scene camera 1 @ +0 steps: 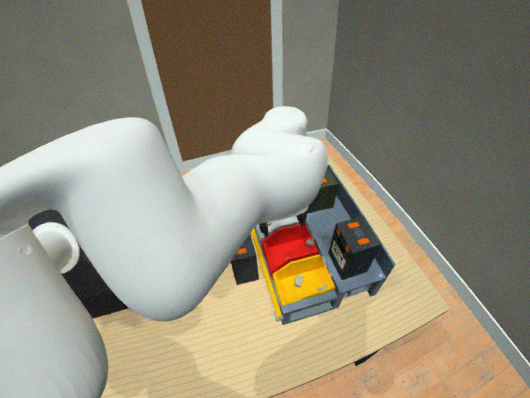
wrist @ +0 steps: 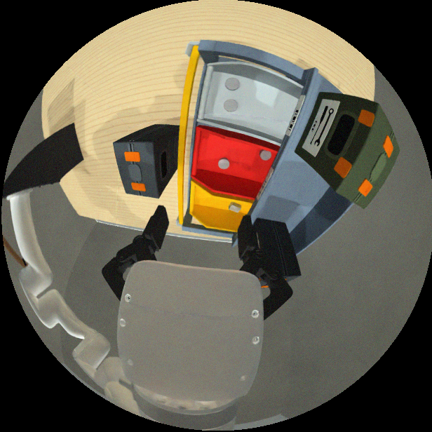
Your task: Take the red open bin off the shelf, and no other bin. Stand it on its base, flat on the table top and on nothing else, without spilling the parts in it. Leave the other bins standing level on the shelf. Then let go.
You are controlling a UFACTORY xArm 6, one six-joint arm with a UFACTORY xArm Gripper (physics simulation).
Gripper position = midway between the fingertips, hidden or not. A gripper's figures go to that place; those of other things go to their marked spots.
Labels:
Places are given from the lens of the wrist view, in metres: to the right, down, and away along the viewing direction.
gripper (wrist: 203, 218): -0.02, 0.00, 0.14
red open bin (wrist: 246, 172): 0.07, -0.10, 0.27
yellow bin (wrist: 210, 208): -0.02, -0.02, 0.35
The marked spots on the red open bin and the yellow bin are 0.14 m apart.

